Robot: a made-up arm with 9 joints.
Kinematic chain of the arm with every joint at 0, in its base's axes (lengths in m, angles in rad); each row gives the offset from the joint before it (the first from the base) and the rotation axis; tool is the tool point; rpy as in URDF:
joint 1: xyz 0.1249 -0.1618 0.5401 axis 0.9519 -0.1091 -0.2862
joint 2: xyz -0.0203 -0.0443 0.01 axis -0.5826 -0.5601 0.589
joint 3: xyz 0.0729 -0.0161 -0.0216 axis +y
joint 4: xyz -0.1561 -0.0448 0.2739 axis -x
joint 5: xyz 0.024 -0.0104 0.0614 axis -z
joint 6: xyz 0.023 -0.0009 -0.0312 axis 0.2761 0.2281 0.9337
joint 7: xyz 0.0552 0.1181 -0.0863 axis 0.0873 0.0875 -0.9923
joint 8: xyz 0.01 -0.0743 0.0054 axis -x
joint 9: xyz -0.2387 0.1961 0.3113 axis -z
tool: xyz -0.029 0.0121 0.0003 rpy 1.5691 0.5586 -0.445
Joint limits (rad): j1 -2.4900..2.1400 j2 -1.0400..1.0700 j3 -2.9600..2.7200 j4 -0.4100..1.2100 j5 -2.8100..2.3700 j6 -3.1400..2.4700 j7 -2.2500..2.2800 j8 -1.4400..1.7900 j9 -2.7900..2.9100
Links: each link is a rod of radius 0.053 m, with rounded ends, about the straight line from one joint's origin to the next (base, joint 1, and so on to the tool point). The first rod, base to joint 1, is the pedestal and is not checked.
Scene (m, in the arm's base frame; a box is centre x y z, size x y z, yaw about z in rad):
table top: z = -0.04
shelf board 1: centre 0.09 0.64 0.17 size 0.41 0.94 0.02 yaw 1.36
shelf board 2: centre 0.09 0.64 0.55 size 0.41 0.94 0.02 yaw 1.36
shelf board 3: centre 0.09 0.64 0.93 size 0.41 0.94 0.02 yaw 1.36
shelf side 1: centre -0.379 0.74 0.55 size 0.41 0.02 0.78 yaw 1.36
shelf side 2: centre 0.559 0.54 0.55 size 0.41 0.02 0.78 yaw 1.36
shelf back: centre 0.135 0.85 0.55 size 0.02 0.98 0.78 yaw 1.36
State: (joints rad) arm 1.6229 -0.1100 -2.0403 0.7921 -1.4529 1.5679 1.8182 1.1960 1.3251
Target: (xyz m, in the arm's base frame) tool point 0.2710 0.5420 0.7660
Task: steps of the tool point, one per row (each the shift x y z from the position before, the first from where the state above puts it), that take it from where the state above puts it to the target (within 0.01 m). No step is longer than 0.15 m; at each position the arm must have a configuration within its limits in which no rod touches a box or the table.
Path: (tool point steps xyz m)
1: -0.0384 -0.0905 -0.0120
2: -0.0295 -0.1235 0.0003
3: -0.0095 -0.1477 0.0117
4: 0.0122 0.0405 0.1217
5: 0.0119 0.0028 0.1313
6: 0.0082 -0.0365 0.1295
7: 0.0174 0.1182 0.0130
8: 0.0236 0.1047 -0.0013
9: 0.0249 0.0851 -0.0118

